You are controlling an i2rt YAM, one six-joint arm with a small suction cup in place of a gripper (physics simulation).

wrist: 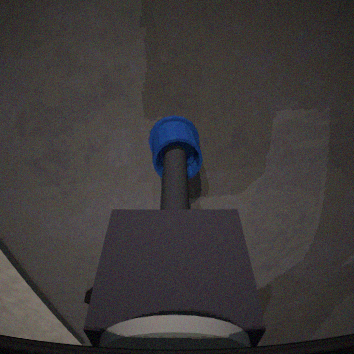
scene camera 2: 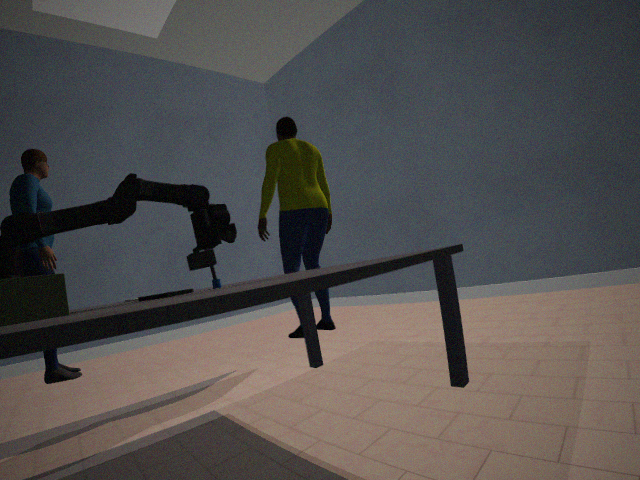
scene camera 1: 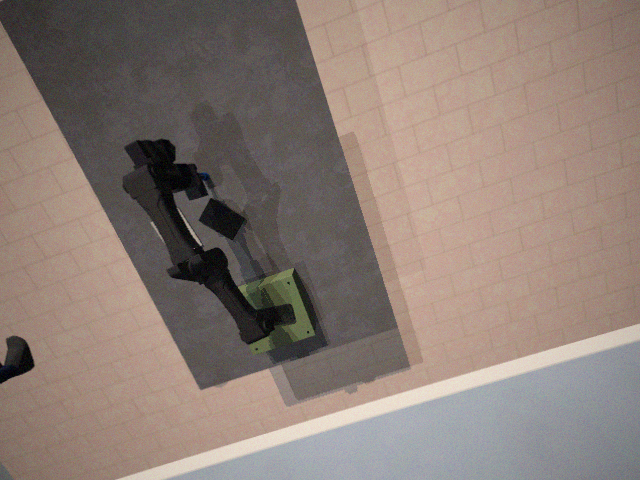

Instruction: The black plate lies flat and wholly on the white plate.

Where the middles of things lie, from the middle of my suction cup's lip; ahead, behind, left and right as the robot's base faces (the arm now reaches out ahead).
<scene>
My suction cup is 160 mm past the black plate (scene camera 1: 220, 218) and 20 mm to the left of it. Round my suction cup: white plate (wrist: 35, 318) (180 mm behind, 160 mm to the left, 10 mm below).
</scene>
